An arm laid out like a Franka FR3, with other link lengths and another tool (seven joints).
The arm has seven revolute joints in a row. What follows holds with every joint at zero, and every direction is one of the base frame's. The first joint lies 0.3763 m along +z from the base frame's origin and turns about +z. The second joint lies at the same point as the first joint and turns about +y. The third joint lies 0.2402 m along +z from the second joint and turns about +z. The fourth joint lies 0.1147 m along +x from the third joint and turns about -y. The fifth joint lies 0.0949 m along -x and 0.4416 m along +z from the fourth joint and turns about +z. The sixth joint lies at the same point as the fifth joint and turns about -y. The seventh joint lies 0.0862 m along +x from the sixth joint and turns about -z. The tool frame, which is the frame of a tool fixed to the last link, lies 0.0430 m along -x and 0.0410 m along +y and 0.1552 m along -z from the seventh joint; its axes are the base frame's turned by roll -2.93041, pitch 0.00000 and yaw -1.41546 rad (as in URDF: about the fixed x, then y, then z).
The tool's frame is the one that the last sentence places.
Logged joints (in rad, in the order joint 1, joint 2, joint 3, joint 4, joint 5, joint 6, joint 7), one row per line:
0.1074 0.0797 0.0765 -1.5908 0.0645 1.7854 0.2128
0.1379 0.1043 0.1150 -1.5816 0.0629 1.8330 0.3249
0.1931 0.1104 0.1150 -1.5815 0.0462 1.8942 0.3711
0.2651 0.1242 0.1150 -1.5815 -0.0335 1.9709 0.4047
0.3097 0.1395 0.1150 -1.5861 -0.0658 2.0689 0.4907
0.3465 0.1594 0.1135 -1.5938 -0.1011 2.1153 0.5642
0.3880 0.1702 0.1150 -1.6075 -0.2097 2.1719 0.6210
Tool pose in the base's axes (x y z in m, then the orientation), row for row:
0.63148 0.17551 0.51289 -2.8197 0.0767 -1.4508
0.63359 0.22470 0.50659 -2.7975 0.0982 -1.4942
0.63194 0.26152 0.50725 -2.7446 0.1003 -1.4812
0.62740 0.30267 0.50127 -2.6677 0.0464 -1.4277
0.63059 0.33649 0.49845 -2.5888 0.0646 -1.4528
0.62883 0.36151 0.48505 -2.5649 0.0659 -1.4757
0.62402 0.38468 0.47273 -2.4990 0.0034 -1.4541
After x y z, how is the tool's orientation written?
As angles about the fixed x, y, z axes (roll, pitch, yaw), in radians.
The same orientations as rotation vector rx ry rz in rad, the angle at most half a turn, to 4 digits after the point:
-2.1146 1.8986 -0.2245
-2.0483 1.9298 -0.2308
-2.0249 1.8890 -0.2732
-2.0520 1.7977 -0.3835
-1.9672 1.7803 -0.4357
-1.9317 1.7910 -0.4613
-1.9422 1.7298 -0.5721

